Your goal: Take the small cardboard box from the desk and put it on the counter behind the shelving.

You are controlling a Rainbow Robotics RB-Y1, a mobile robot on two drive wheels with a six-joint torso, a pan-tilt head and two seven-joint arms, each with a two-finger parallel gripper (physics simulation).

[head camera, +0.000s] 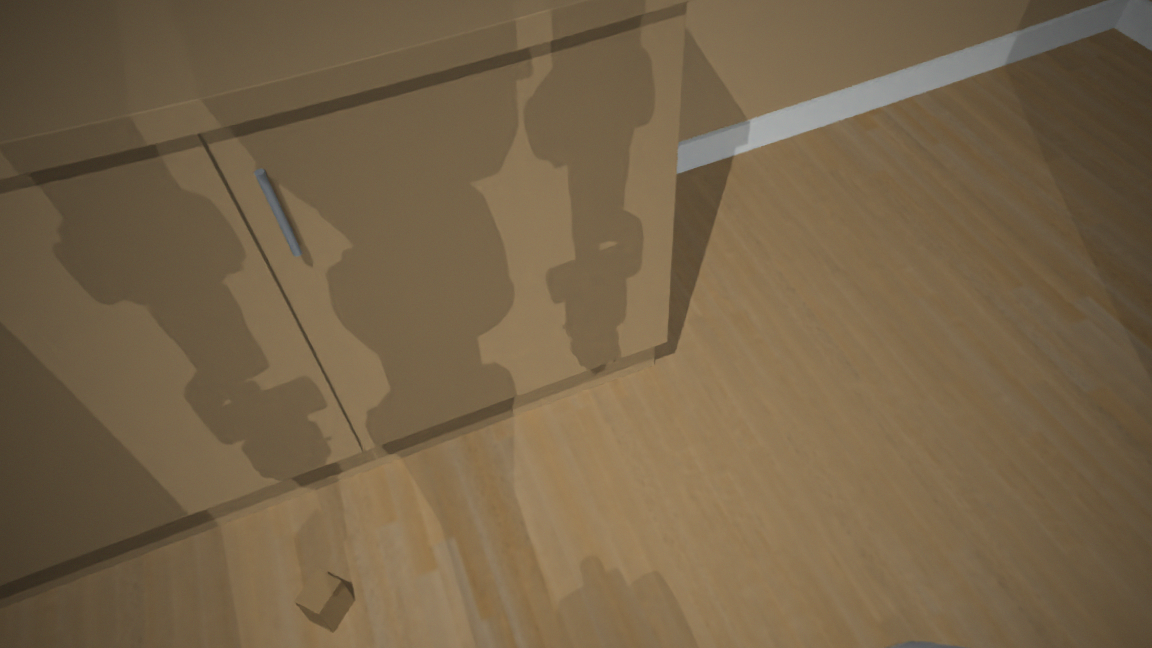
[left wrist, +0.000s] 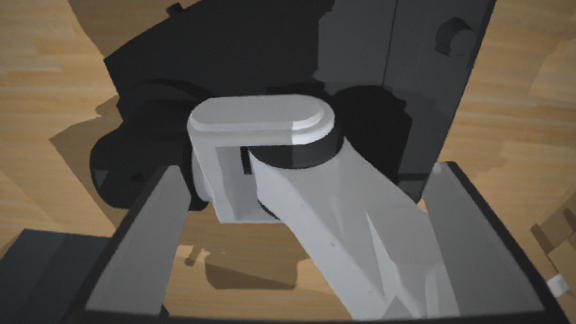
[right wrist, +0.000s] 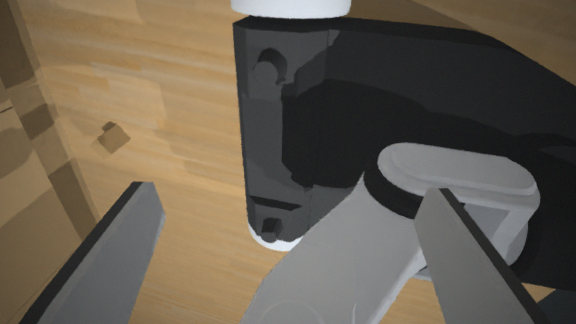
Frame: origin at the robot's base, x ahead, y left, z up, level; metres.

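Seen in the pictures: left gripper, between the fingertips: [left wrist: 305, 180]; right gripper, between the fingertips: [right wrist: 289, 203].
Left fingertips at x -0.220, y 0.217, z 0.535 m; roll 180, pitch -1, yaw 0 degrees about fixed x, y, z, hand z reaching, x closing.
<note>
Offsets run from my left fingertips to a thing's middle. "spot": to the spot under its first point.
A small brown cardboard box {0.788 m ahead, 0.062 m right, 0.489 m down} [head camera: 336, 610] [right wrist: 114, 140] lies on the wood floor, at the bottom left of the head view, near the foot of a long brown counter [head camera: 435, 282] [right wrist: 25, 220]. Part of the counter's top shows at the upper left of the head view. The desk and shelving cannot be made out in the head view. My left gripper [left wrist: 305, 180] is open and empty, above my mobile base. My right gripper [right wrist: 289, 203] is open and empty, also above the base; the box lies on the floor beyond its left finger.
The counter has doors with a grey bar handle {spot: 0.922 m ahead, 0.251 m right, 0.213 m up} [head camera: 278, 213]; its right end stands near a wall with a white baseboard [head camera: 870, 90]. My dark base [left wrist: 250, 50] [right wrist: 450, 80] is below both wrists. A dark blue flat thing [left wrist: 45, 270] shows at the left wrist view's lower left.
</note>
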